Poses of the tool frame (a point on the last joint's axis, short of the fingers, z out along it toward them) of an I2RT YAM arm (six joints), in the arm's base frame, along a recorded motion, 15 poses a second.
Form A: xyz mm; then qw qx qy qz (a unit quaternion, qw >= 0).
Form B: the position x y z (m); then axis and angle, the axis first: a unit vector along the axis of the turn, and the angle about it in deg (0 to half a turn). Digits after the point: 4 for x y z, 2 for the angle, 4 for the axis.
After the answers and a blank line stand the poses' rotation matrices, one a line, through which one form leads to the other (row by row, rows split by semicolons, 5 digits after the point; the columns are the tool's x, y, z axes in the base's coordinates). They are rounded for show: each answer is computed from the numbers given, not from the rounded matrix.
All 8 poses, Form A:
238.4 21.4 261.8 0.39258 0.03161 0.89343 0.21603
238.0 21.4 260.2 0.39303 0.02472 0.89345 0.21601
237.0 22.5 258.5 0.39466 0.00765 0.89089 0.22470
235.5 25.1 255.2 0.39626 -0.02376 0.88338 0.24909
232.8 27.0 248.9 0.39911 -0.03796 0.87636 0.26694
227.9 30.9 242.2 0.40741 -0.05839 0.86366 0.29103
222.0 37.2 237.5 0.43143 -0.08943 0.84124 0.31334
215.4 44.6 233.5 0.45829 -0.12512 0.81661 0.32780
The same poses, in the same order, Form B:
0.2384 0.0214 0.2618 0.0344 0.9714 0.2349 133.77
0.2380 0.0214 0.2602 0.0269 0.9716 0.2349 133.71
0.2370 0.0225 0.2585 0.0083 0.9696 0.2446 133.51
0.2355 0.0251 0.2552 -0.0259 0.9621 0.2713 133.31
0.2328 0.0270 0.2489 -0.0414 0.9558 0.2911 132.95
0.2279 0.0309 0.2422 -0.0639 0.9457 0.3187 131.92
0.2220 0.0372 0.2375 -0.0991 0.9325 0.3473 128.88
0.2154 0.0446 0.2335 -0.1408 0.9188 0.3688 125.45

-0.68976 -0.11313 0.71514; 0.22610 0.90466 0.36119; -0.68783 0.41083 -0.59843
-0.68983 -0.12563 0.71299; 0.21397 0.90546 0.36656; -0.69163 0.40542 -0.59773
-0.68837 -0.16373 0.70664; 0.19099 0.89890 0.39433; -0.69977 0.40641 -0.58750
-0.68482 -0.23939 0.68826; 0.15543 0.87478 0.45892; -0.71194 0.42126 -0.56186
-0.67854 -0.27961 0.67927; 0.14654 0.85460 0.49817; -0.71980 0.43757 -0.53891
-0.66122 -0.33800 0.66974; 0.13628 0.82378 0.55028; -0.73771 0.45512 -0.49864
-0.61174 -0.42083 0.66983; 0.11990 0.78764 0.60436; -0.78192 0.45002 -0.43137
-0.54863 -0.50481 0.66647; 0.09611 0.75378 0.65006; -0.83053 0.42069 -0.36503

